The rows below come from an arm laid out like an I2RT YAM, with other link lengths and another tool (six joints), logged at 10 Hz.
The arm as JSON. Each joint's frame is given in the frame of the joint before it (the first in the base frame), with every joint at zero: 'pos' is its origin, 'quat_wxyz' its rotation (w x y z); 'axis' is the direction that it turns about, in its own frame. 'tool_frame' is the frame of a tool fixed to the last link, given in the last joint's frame.
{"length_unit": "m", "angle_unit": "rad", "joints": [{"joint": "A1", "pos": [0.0, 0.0, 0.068], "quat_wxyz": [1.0, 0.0, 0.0, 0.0], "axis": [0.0, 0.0, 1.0]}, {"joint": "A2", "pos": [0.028, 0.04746, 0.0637], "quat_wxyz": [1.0, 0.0, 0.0, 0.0], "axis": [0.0, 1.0, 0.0]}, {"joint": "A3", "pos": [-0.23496, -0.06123, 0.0], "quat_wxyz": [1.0, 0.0, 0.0, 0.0], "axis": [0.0, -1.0, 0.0]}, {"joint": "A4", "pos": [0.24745, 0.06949, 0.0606], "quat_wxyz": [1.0, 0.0, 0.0, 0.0], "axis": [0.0, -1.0, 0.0]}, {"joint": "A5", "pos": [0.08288, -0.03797, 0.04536], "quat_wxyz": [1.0, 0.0, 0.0, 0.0], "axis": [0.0, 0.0, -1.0]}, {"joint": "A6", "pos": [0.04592, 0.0, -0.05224], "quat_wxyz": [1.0, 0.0, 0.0, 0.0], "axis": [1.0, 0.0, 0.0]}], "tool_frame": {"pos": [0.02, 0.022, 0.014], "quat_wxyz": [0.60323, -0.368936, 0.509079, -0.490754]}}
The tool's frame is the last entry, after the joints.
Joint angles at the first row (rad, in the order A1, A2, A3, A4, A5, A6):
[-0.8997 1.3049 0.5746 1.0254 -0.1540 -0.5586]
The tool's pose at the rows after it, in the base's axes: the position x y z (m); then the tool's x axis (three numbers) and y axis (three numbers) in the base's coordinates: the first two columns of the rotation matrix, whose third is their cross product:
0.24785, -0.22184, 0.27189, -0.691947, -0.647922, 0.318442, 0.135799, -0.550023, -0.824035
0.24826, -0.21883, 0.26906, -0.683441, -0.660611, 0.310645, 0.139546, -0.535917, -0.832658
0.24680, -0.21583, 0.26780, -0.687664, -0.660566, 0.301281, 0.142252, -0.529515, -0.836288
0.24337, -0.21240, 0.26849, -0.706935, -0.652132, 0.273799, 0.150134, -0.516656, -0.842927
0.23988, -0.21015, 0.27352, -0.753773, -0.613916, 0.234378, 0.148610, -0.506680, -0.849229
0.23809, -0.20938, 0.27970, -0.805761, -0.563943, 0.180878, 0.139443, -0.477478, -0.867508
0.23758, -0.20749, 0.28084, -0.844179, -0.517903, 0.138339, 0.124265, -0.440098, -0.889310
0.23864, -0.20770, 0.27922, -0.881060, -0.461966, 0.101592, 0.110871, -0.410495, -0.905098
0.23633, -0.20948, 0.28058, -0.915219, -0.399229, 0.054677, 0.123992, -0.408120, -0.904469
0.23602, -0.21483, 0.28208, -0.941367, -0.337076, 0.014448, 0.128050, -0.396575, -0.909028
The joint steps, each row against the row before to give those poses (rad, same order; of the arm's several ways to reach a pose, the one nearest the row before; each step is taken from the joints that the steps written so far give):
[0.0053 -0.0088 -0.0117 -0.0053 -0.0130 0.0148]
[0.0062 -0.0067 -0.0106 -0.0084 -0.0031 0.0084]
[0.0043 -0.0142 -0.0157 0.0000 0.0104 0.0072]
[0.0046 -0.0279 -0.0211 -0.0044 0.0313 0.0212]
[0.0124 -0.0385 -0.0123 -0.0194 0.0809 0.0194]
[0.0203 -0.0399 0.0045 -0.0584 0.1083 0.0274]
[0.0247 -0.0312 0.0008 -0.0619 0.0998 0.0238]
[0.0251 -0.0026 0.0023 -0.0270 0.1029 0.0204]
[0.0111 0.0057 -0.0048 0.0278 0.0890 0.0232]
[0.0056 0.0203 0.0162 0.0038 0.0807 0.0238]

